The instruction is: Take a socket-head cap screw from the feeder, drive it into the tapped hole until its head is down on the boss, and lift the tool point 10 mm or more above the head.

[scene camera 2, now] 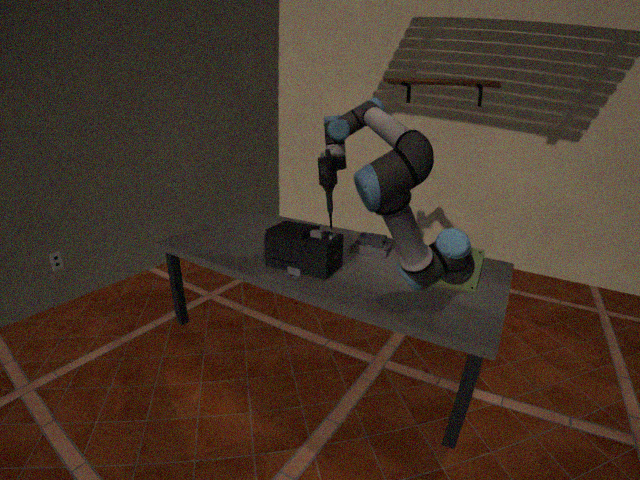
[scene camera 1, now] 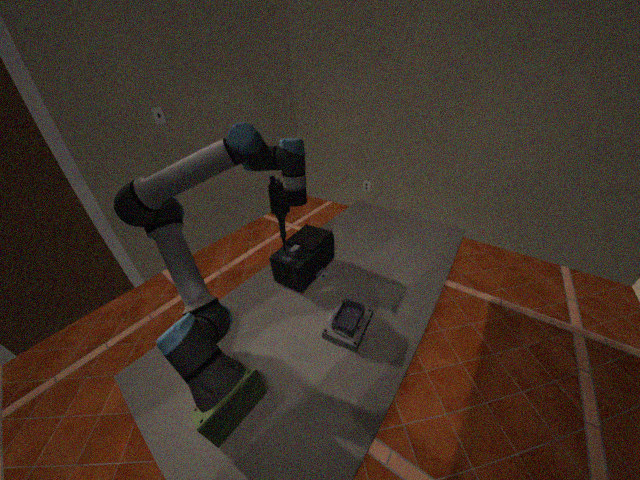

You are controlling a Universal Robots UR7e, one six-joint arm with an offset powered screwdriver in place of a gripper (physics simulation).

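Observation:
My screwdriver points straight down, with its tip at the top of the black feeder. The tip is at the end of the feeder's top nearer the arm's base, beside a small light block. Whether the tip touches a screw or carries one is too small and dark to tell. The workpiece is a dark raised housing on a grey base plate, apart from the feeder on the table. Its boss and tapped hole cannot be made out.
The grey table carries the arm on its green mount. The tall feeder stands near one long edge of the table, and the lower workpiece lies between it and the opposite long edge. A shelf hangs on the wall behind the arm.

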